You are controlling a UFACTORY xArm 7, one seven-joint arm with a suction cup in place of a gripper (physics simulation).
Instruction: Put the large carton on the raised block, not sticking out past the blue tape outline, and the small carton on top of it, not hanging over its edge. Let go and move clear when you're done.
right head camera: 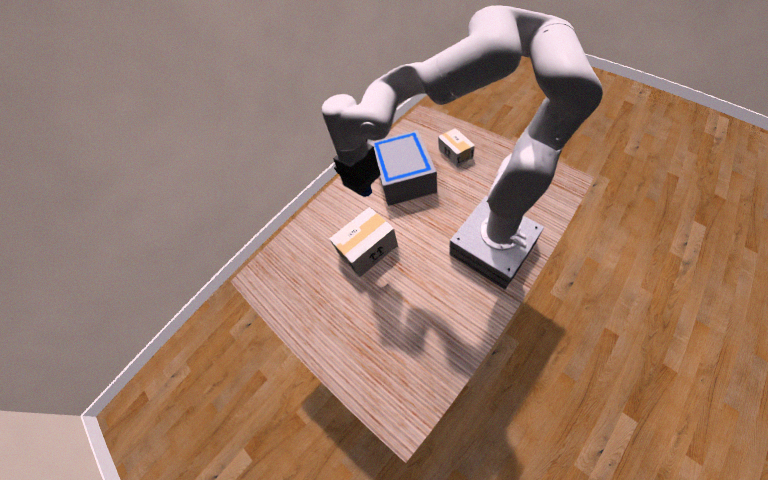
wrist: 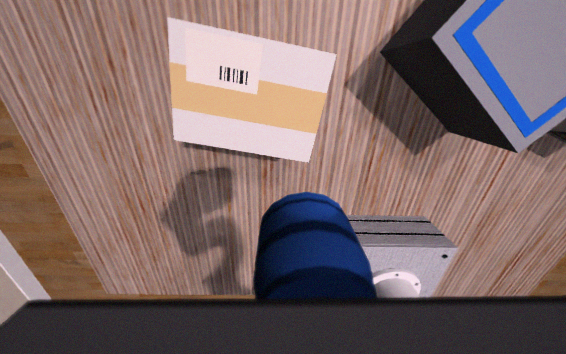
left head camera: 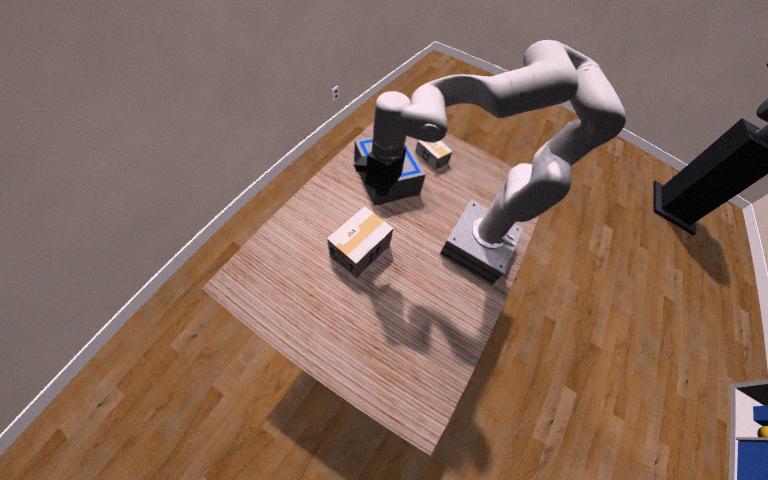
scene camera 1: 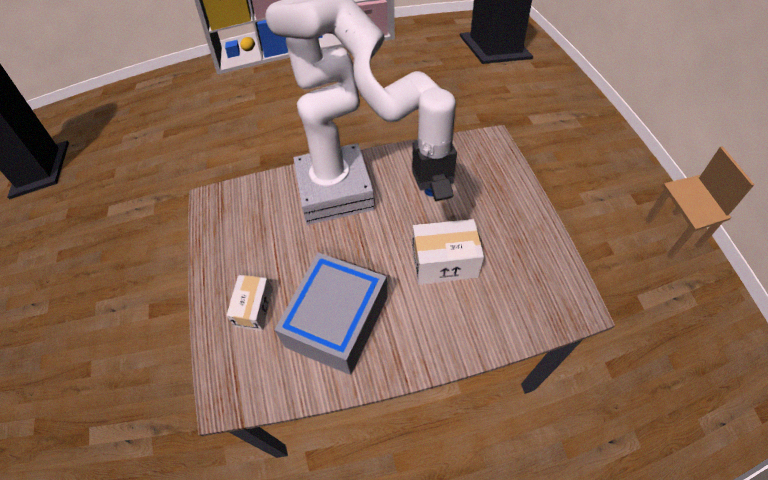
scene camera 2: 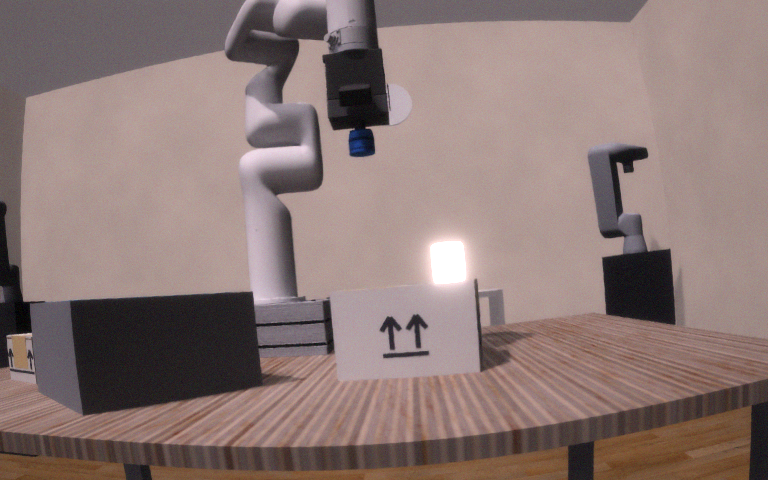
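The large carton (left head camera: 362, 236) (right head camera: 365, 236) (scene camera 1: 447, 257) (scene camera 2: 362, 339) (wrist: 290, 112) stands upright on the table, beside and apart from the raised block (right head camera: 403, 158) (scene camera 1: 334, 300) (scene camera 2: 164, 350) (wrist: 425, 85). The blue tape outline (scene camera 1: 303, 293) (wrist: 496, 82) runs around the block's top, with no carton on it. The small carton (left head camera: 433, 152) (right head camera: 456, 146) (scene camera 1: 248, 301) (scene camera 2: 21, 357) stands on the table on the block's other side. My suction gripper (right head camera: 366, 192) (scene camera 1: 430, 192) (scene camera 2: 361, 153) (wrist: 306, 200) points down and holds nothing. It is well above the large carton's height, toward the base side in scene camera 1.
The robot base plate (left head camera: 481, 243) (right head camera: 495, 243) (scene camera 1: 334, 192) stands at the table's long edge. A wooden chair (scene camera 1: 696, 203), dark pedestals (scene camera 1: 498, 28) (scene camera 2: 638, 288) and a shelf unit (scene camera 1: 212, 45) stand off the table.
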